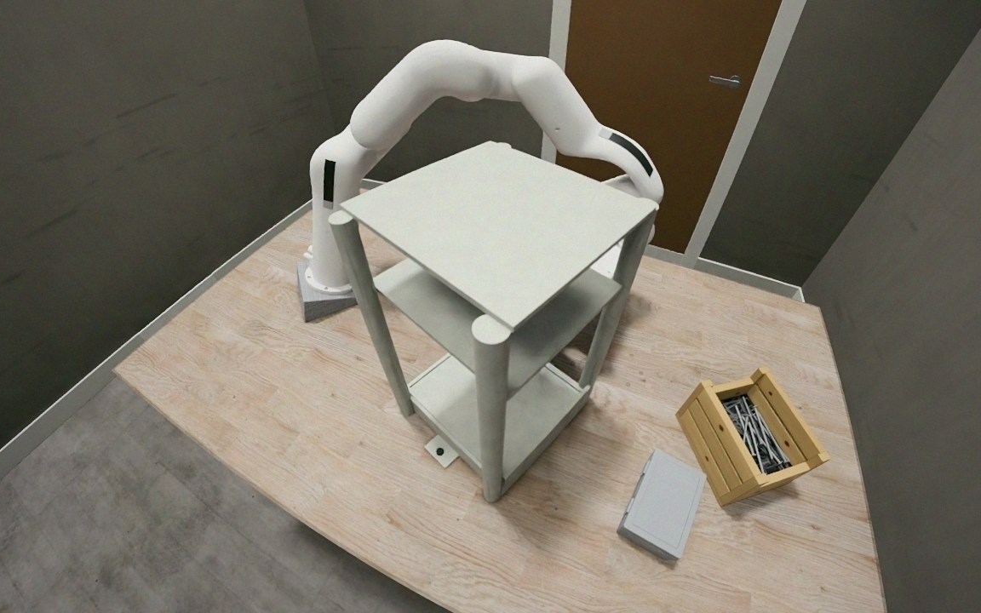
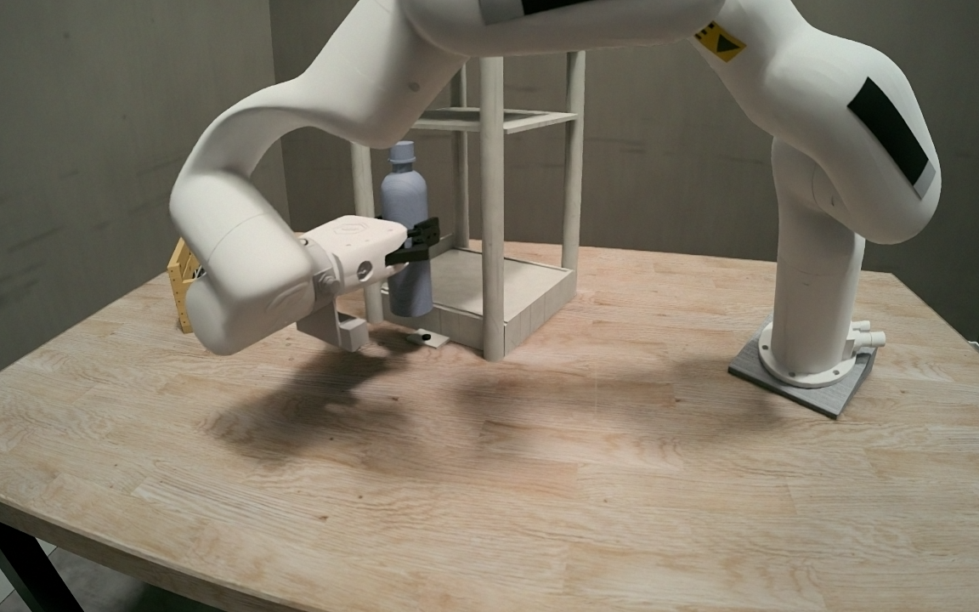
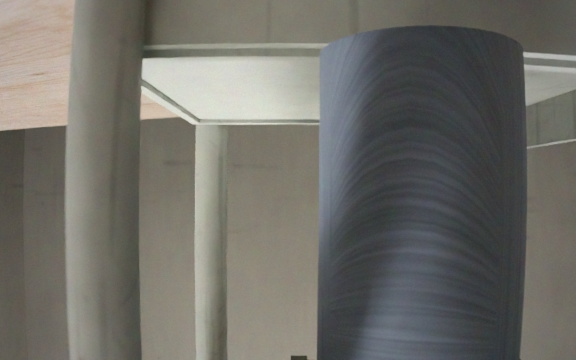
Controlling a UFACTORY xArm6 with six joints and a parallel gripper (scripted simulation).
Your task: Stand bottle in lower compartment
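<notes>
The shelving unit is 30 mm behind my hand, 140 mm to the right of it and 30 mm above it. The rest, counted from my hand: flat grey case 260 mm ahead, 180 mm to the right, 130 mm below; crate 360 mm ahead, 30 mm to the right, 110 mm below.
</notes>
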